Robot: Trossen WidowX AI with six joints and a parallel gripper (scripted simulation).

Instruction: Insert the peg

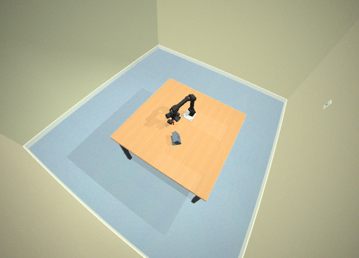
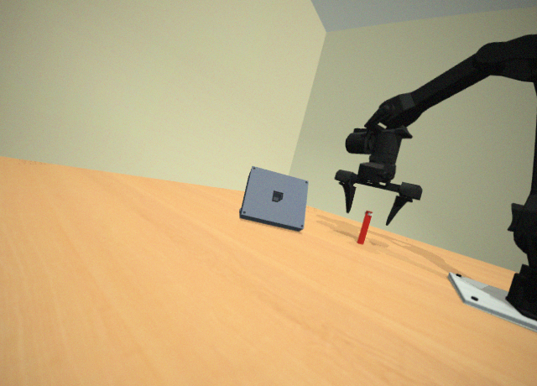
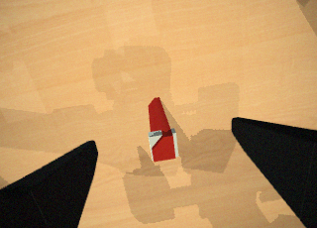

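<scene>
Now: the red square peg right at my gripper tip. From my gripper tip the other things lie so: grey sloped panel: 17 cm ahead, 15 cm to the left, 1 cm below.
</scene>
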